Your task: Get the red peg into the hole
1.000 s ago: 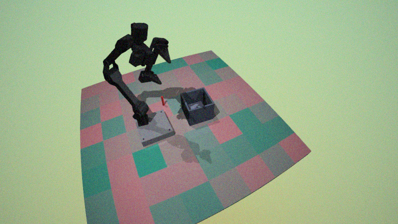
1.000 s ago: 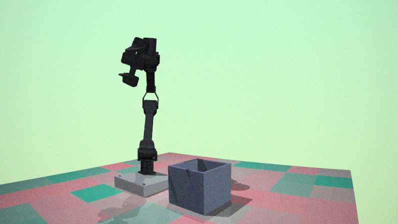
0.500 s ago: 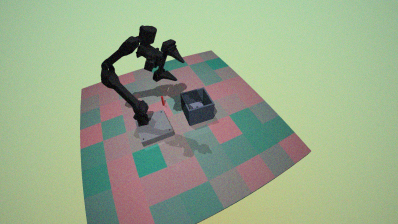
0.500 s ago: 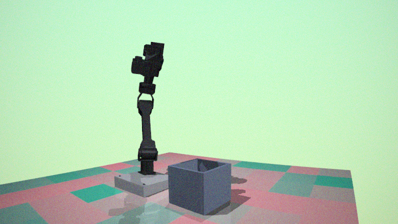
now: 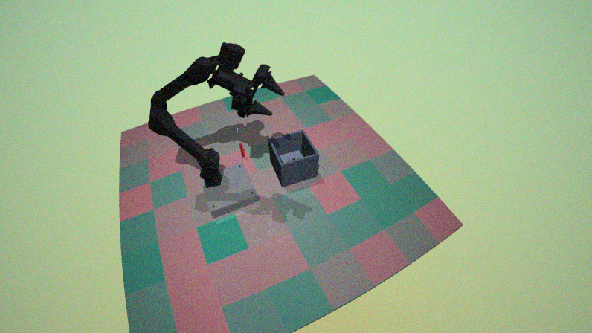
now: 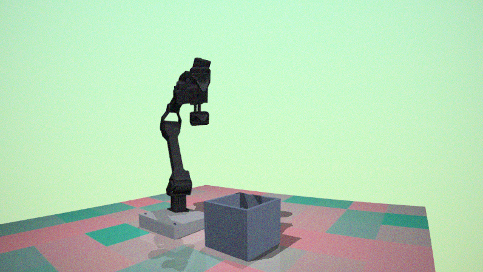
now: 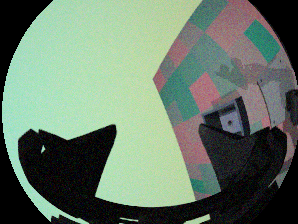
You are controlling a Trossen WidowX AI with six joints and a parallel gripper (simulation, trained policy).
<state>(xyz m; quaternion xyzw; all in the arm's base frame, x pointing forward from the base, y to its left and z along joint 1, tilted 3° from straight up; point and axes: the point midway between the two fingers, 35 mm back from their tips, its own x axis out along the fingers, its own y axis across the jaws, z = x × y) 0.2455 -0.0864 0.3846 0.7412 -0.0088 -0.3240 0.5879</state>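
Right now my gripper tip is 13 cm past the red peg, 22 cm to the right of it and 37 cm above it.
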